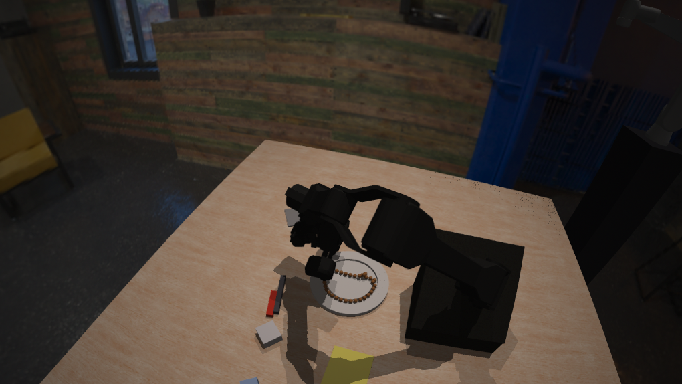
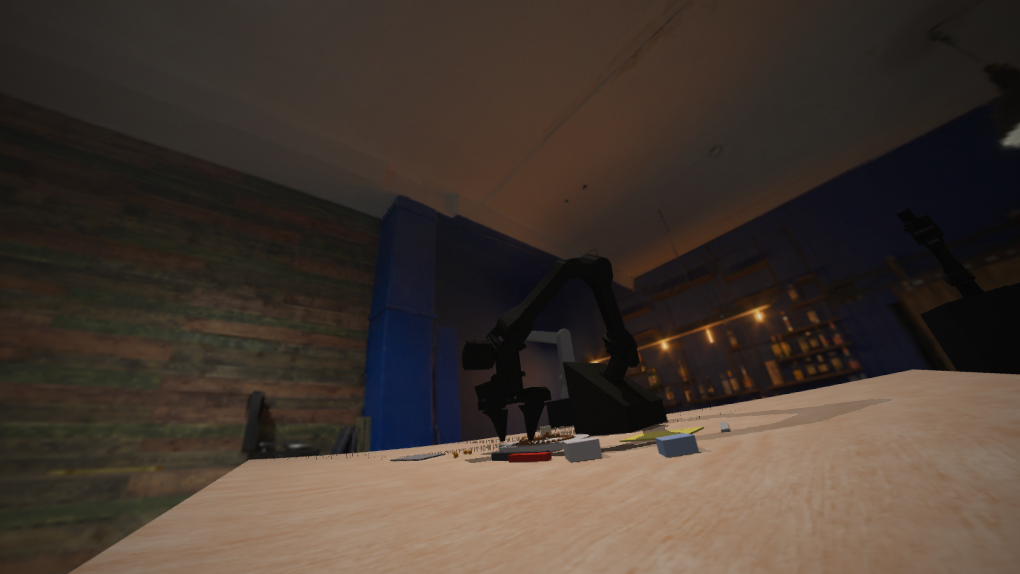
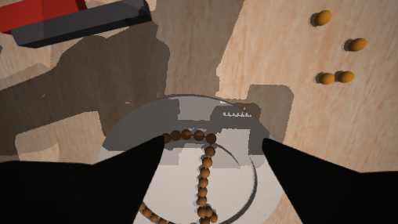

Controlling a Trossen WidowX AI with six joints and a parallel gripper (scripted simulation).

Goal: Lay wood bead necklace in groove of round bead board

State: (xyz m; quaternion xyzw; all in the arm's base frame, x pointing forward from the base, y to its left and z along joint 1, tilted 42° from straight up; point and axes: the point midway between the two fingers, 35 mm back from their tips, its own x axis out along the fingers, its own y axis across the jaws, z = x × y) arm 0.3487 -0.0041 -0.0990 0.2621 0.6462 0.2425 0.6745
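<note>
Right now the round white bead board is 60 mm behind my gripper tip, 20 mm to the left of it and 10 mm below it. The rest, counted from my gripper tip: grey tile (190 mm to the right, 130 mm ahead, 20 mm below); dark bar (120 mm to the left, 100 mm ahead, 10 mm below); pale cube (200 mm behind, 90 mm to the right).
</note>
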